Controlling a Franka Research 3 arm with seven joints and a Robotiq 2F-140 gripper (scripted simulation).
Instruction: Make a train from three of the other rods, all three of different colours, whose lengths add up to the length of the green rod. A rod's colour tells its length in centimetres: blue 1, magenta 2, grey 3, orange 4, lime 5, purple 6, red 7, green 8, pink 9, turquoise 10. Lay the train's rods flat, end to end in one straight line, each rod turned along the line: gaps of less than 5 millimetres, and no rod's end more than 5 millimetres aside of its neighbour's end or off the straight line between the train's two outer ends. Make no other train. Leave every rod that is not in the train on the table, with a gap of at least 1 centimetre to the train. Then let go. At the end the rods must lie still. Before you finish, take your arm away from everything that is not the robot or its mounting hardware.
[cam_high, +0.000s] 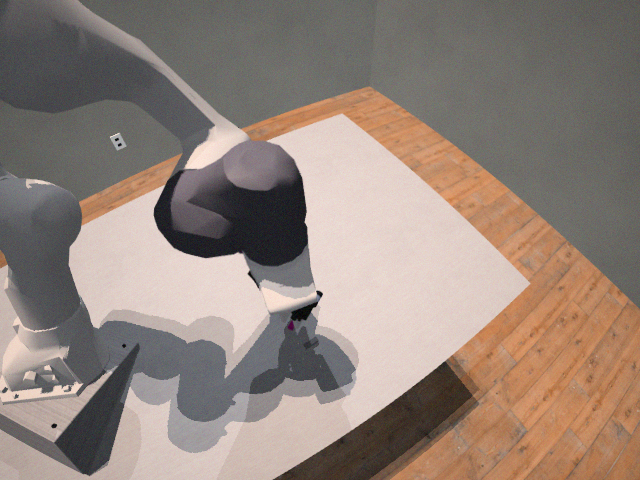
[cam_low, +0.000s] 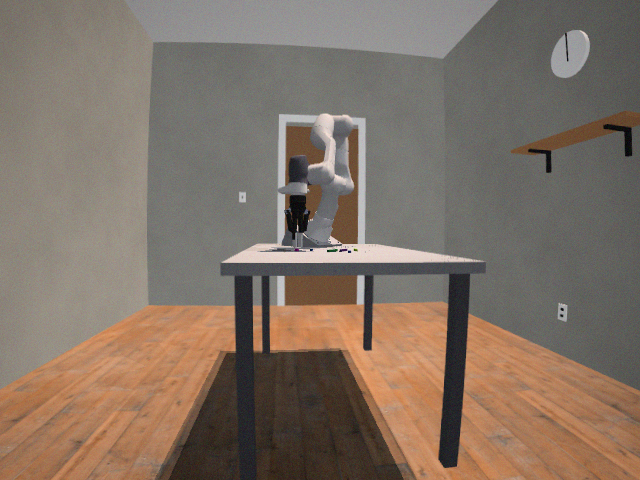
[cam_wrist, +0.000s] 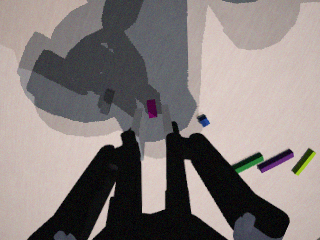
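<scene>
Right now the magenta rod is 5 cm below my hand. Round my hand: green rod (16 cm to the left, 5 cm below, 2 cm ahead); grey rod (6 cm to the right, 5 cm below, 1 cm ahead); purple rod (21 cm to the left, 5 cm below, 2 cm behind).
</scene>
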